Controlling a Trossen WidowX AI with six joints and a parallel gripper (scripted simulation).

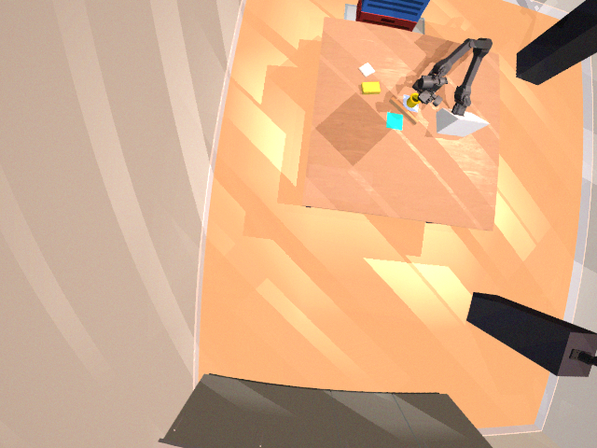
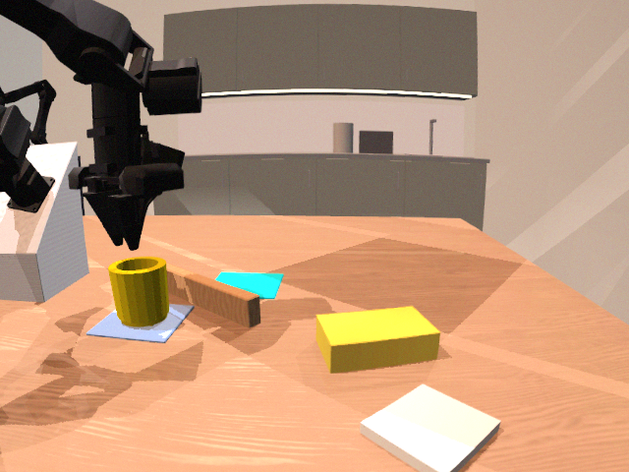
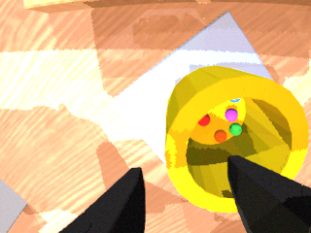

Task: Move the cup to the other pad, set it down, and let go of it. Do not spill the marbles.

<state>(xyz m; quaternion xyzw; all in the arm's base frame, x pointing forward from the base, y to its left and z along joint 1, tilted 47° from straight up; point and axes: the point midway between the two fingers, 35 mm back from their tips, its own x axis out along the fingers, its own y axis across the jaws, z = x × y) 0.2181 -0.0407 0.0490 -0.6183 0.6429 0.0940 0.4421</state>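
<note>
Right now the yellow cup is 20 mm ahead of my gripper tip, 20 mm to the right of it and 50 mm below it. From my gripper tip the other things lie so: cyan pad (110 mm ahead, 130 mm to the left, 100 mm below); wooden bar (70 mm ahead, 60 mm to the left, 80 mm below); yellow block (300 mm ahead, 50 mm to the right, 70 mm below).
</note>
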